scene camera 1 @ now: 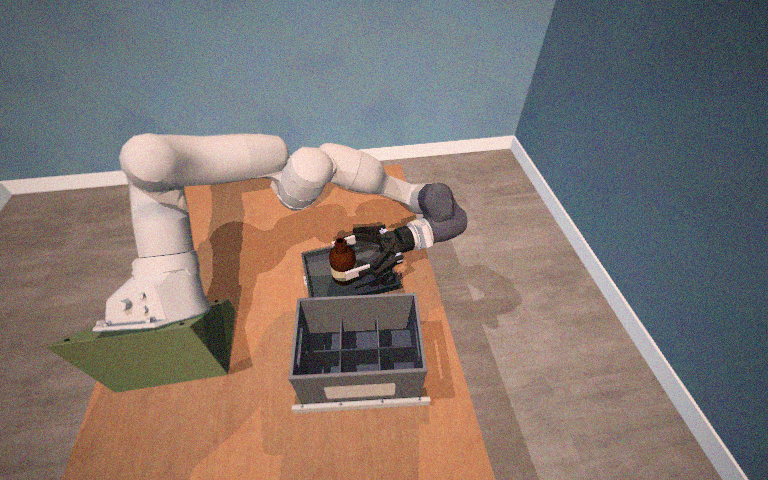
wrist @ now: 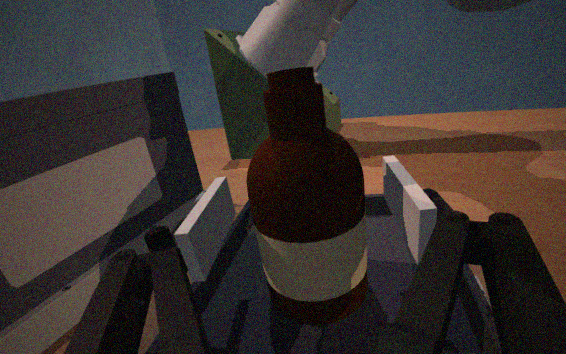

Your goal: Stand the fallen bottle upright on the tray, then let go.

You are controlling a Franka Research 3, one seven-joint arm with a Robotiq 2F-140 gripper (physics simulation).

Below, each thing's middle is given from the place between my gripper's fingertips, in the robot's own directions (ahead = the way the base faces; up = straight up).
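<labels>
The brown bottle [scene camera 1: 342,257] is here, and I find my hand 1 cm short of it.
</labels>
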